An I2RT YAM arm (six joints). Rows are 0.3 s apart.
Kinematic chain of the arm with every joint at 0, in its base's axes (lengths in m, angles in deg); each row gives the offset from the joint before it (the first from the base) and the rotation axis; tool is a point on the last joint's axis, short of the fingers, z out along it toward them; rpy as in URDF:
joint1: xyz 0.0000 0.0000 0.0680 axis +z
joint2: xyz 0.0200 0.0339 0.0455 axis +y
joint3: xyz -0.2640 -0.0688 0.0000 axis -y
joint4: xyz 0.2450 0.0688 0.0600 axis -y
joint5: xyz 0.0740 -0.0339 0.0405 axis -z
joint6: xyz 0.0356 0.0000 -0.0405 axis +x
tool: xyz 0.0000 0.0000 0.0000 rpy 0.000 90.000 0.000
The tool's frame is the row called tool.
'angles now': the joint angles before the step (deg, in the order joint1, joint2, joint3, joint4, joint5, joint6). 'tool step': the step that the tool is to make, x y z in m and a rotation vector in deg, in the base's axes. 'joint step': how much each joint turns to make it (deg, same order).
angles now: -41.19, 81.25, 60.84, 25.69, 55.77, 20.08
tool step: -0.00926, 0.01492, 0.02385, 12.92, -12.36, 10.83
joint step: 0.02, -4.37, 9.46, -33.26, -12.44, 26.25
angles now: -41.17, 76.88, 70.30, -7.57, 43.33, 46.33
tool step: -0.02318, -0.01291, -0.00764, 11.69, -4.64, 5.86
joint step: -6.23, -0.65, 2.04, -12.66, -15.24, 8.63
